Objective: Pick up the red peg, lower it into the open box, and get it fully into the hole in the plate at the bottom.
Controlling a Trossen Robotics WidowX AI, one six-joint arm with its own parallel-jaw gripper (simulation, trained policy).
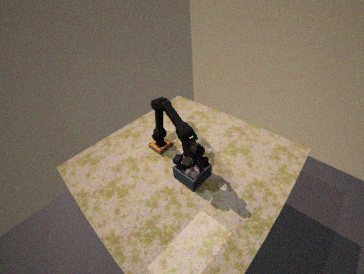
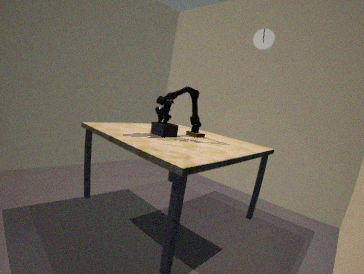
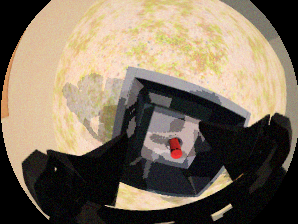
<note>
The pictures show: the gripper, a dark box and a grey plate.
</note>
